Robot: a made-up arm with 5 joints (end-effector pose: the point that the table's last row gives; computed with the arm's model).
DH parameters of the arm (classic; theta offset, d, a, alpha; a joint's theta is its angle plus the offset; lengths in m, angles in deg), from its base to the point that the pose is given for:
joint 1: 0 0.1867 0 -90
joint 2: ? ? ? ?
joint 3: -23.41 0 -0.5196 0
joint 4: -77.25 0 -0.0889 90
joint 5: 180 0.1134 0 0
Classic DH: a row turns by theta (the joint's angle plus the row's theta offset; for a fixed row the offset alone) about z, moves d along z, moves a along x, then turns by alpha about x.
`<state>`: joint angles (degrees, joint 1 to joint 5).
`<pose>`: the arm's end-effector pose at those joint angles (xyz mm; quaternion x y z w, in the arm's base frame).
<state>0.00 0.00 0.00 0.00 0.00</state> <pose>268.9 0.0 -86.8 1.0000 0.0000 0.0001 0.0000</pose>
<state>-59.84 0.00 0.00 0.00 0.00</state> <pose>135.1 -232.5 -86.8 0.8667 -0.4988 0.0001 0.0000</pose>
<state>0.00 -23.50 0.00 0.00 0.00</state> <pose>355.6 0.0 43.1 0.9790 0.0000 0.2037 0.0000</pose>
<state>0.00 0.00 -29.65 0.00 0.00</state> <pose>549.0 0.0 95.1 0.9667 0.0000 0.2560 0.0000</pose>
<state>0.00 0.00 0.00 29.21 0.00</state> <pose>202.2 0.0 -115.8 0.9677 0.0000 -0.2521 0.0000</pose>
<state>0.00 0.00 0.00 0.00 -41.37</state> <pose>268.9 0.0 -86.8 0.9355 0.3532 0.0001 0.0000</pose>
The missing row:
joint 2: -79.35 0 0.3527 0
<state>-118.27 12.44 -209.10 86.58 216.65</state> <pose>19.4 36.1 1086.2 0.5593 0.1244 -0.5357 0.6203</pose>
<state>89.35 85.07 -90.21 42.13 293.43</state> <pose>5.8 513.4 -487.0 0.1978 0.9275 -0.3109 0.0626</pose>
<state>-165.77 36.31 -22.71 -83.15 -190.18</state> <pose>-375.6 -95.2 -48.4 0.8028 0.1736 -0.5701 0.0202</pose>
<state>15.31 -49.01 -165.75 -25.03 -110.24</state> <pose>-718.4 -196.7 794.4 -0.2281 -0.4433 0.5861 0.6388</pose>
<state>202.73 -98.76 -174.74 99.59 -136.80</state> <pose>855.7 358.5 175.0 0.0522 -0.0094 -0.8378 0.5434</pose>
